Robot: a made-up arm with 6 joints. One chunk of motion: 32 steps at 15 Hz.
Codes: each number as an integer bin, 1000 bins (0 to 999) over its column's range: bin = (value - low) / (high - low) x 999, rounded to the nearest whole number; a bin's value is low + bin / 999 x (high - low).
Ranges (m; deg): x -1.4..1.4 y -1.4..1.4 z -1.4..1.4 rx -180..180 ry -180..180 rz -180..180
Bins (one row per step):
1: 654 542 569 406 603 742
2: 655 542 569 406 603 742
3: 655 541 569 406 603 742
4: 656 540 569 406 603 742
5: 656 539 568 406 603 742
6: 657 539 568 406 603 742
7: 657 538 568 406 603 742
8: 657 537 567 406 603 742
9: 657 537 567 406 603 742
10: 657 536 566 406 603 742
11: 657 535 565 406 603 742
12: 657 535 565 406 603 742
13: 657 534 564 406 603 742
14: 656 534 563 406 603 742
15: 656 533 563 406 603 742
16: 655 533 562 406 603 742
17: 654 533 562 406 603 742
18: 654 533 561 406 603 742
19: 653 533 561 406 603 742
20: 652 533 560 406 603 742
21: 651 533 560 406 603 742
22: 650 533 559 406 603 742
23: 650 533 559 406 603 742
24: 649 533 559 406 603 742
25: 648 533 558 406 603 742
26: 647 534 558 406 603 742
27: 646 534 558 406 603 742
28: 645 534 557 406 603 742
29: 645 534 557 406 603 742
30: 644 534 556 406 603 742
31: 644 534 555 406 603 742
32: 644 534 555 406 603 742
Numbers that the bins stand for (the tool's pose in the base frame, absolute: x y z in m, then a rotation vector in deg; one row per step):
1: 0.4330 0.1191 0.1948 -33.69 37.30 87.39
2: 0.4358 0.1191 0.1948 -33.69 37.30 87.39
3: 0.4358 0.1163 0.1948 -33.69 37.30 87.39
4: 0.4386 0.1135 0.1948 -33.69 37.30 87.39
5: 0.4386 0.1107 0.1920 -33.69 37.30 87.39
6: 0.4414 0.1107 0.1920 -33.69 37.30 87.39
7: 0.4414 0.1079 0.1920 -33.69 37.30 87.39
8: 0.4414 0.1051 0.1892 -33.69 37.30 87.39
9: 0.4414 0.1051 0.1892 -33.69 37.30 87.39
10: 0.4414 0.1023 0.1864 -33.69 37.30 87.39
11: 0.4414 0.0995 0.1836 -33.69 37.30 87.39
12: 0.4414 0.0995 0.1836 -33.69 37.30 87.39
13: 0.4414 0.0967 0.1808 -33.69 37.30 87.39
14: 0.4386 0.0967 0.1780 -33.69 37.30 87.39
15: 0.4386 0.0939 0.1780 -33.69 37.30 87.39
16: 0.4358 0.0939 0.1752 -33.69 37.30 87.39
17: 0.4330 0.0939 0.1752 -33.69 37.30 87.39
18: 0.4330 0.0939 0.1724 -33.69 37.30 87.39
19: 0.4302 0.0939 0.1724 -33.69 37.30 87.39
20: 0.4274 0.0939 0.1696 -33.69 37.30 87.39
21: 0.4246 0.0939 0.1696 -33.69 37.30 87.39
22: 0.4218 0.0939 0.1668 -33.69 37.30 87.39
23: 0.4218 0.0939 0.1668 -33.69 37.30 87.39
24: 0.4190 0.0939 0.1668 -33.69 37.30 87.39
25: 0.4162 0.0939 0.1640 -33.69 37.30 87.39
26: 0.4134 0.0967 0.1640 -33.69 37.30 87.39
27: 0.4106 0.0967 0.1640 -33.69 37.30 87.39
28: 0.4078 0.0967 0.1612 -33.69 37.30 87.39
29: 0.4078 0.0967 0.1612 -33.69 37.30 87.39
30: 0.4050 0.0967 0.1584 -33.69 37.30 87.39
31: 0.4050 0.0967 0.1556 -33.69 37.30 87.39
32: 0.4050 0.0967 0.1556 -33.69 37.30 87.39

